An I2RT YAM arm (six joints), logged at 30 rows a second.
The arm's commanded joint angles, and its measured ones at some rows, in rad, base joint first. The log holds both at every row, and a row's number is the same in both.
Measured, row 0:
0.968 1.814 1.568 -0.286 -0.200 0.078
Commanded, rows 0 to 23:
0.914 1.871 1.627 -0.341 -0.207 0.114
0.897 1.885 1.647 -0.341 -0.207 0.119
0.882 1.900 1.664 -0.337 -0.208 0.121
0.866 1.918 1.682 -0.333 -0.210 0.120
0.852 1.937 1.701 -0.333 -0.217 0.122
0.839 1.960 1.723 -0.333 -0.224 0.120
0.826 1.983 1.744 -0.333 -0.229 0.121
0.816 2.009 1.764 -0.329 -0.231 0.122
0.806 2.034 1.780 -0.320 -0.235 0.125
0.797 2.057 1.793 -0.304 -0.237 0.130
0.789 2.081 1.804 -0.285 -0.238 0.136
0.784 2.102 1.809 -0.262 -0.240 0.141
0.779 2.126 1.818 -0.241 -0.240 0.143
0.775 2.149 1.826 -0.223 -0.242 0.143
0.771 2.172 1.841 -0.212 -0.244 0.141
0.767 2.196 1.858 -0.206 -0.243 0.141
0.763 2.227 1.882 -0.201 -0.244 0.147
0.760 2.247 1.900 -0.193 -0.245 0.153
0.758 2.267 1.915 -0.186 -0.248 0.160
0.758 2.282 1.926 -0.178 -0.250 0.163
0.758 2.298 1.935 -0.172 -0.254 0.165
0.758 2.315 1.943 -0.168 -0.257 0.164
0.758 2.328 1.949 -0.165 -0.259 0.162
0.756 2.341 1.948 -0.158 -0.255 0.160
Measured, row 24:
0.759 2.323 1.917 -0.197 -0.237 0.152
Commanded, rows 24 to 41:
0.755 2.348 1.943 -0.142 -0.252 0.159
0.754 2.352 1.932 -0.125 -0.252 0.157
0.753 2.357 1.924 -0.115 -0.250 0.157
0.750 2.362 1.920 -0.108 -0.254 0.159
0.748 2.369 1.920 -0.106 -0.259 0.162
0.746 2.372 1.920 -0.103 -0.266 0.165
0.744 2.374 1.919 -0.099 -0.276 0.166
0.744 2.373 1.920 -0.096 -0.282 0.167
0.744 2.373 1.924 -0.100 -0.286 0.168
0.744 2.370 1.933 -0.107 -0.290 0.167
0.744 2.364 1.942 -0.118 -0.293 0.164
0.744 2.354 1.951 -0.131 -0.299 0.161
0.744 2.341 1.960 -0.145 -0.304 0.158
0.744 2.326 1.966 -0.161 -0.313 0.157
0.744 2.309 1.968 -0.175 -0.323 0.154
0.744 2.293 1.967 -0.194 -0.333 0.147
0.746 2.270 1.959 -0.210 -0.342 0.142
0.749 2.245 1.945 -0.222 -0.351 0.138
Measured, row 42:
0.749 2.343 1.938 -0.167 -0.306 0.154
